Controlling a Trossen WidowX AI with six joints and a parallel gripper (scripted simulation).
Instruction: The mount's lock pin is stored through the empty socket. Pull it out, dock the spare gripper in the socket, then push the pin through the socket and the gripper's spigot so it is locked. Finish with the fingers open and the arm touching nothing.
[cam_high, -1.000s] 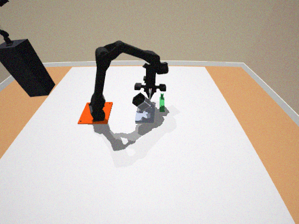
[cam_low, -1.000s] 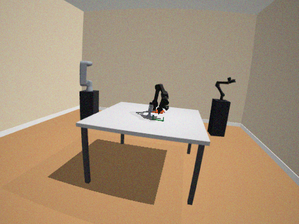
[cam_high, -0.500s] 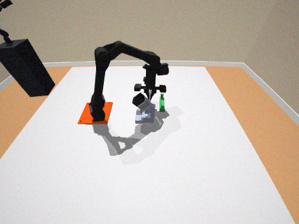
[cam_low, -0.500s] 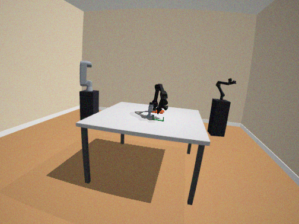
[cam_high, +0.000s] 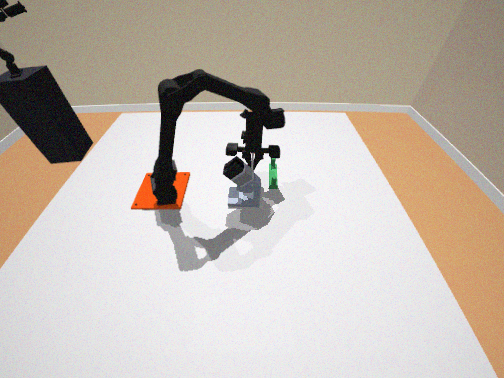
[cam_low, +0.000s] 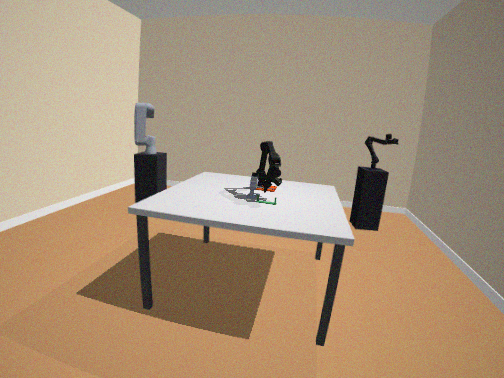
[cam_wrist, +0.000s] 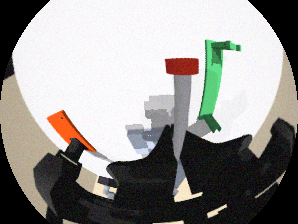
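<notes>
The grey mount lies 8 cm to the right of my gripper tip and 2 cm behind it. Round my gripper tip: spare gripper 8 cm to the right, 7 cm above, 4 cm behind; green pin cradle 9 cm ahead, 3 cm below, 2 cm to the left.
</notes>
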